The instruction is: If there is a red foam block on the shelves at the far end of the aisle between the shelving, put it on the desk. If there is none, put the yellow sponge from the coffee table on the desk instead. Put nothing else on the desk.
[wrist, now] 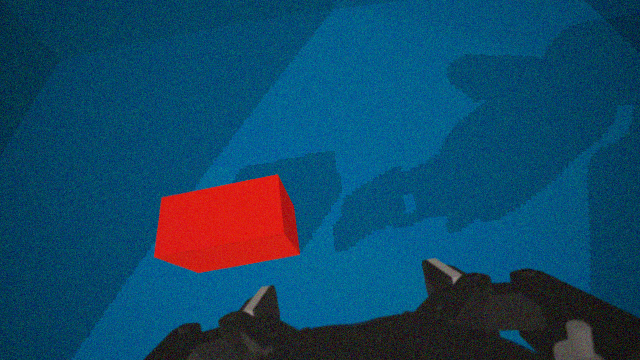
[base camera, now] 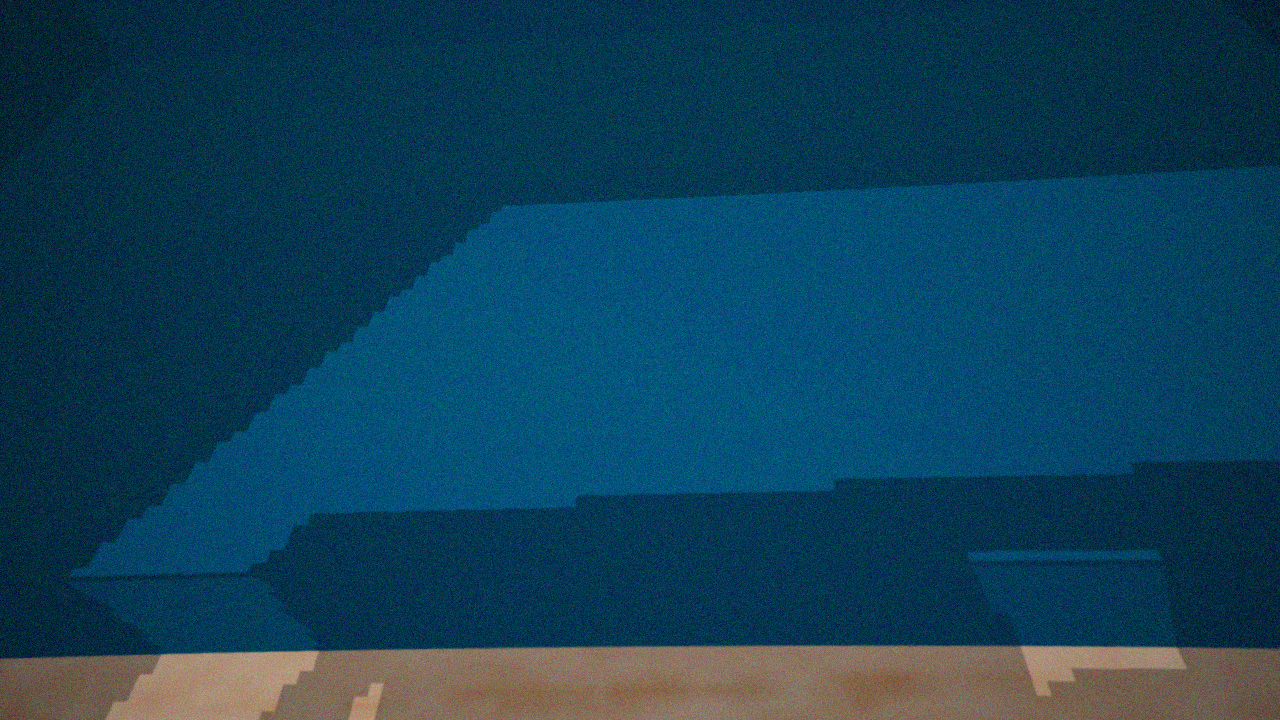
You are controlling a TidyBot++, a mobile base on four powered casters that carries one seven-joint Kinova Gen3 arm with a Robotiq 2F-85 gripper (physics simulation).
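Frame: origin at the arm's base, x ahead, y left, z up, level; millimetres.
Seen in the pictures: gripper, between the fingertips: (wrist: 350, 289).
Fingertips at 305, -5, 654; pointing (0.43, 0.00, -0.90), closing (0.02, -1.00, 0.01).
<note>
Offsets run from my fingertips to a thing's top centre, as dx, dy, dz. "*": to the spot under its first point. Level surfaces: height alone.
A red foam block @(+60, +83, +0) (wrist: 227, 220) rests on a blue surface @(dz -60) (wrist: 350, 115), left of centre in the wrist view, with its shadow up and to its right. My gripper (wrist: 350, 289) is open, and no object shows between its fingers. The block lies up and to the left of the fingertips in that view, apart from them. The gripper and the block do not show in the base camera view. The desk, the yellow sponge and the coffee table cannot be made out in either view.
In the base camera view a large blue face @(* +63, -20, -975) (base camera: 716, 340) stands close in front and fills most of the view, partly in shadow. A strip of brown floor @(dz -1051) (base camera: 537, 689) runs along its bottom. The arm's shadow falls across the blue surface in the wrist view.
</note>
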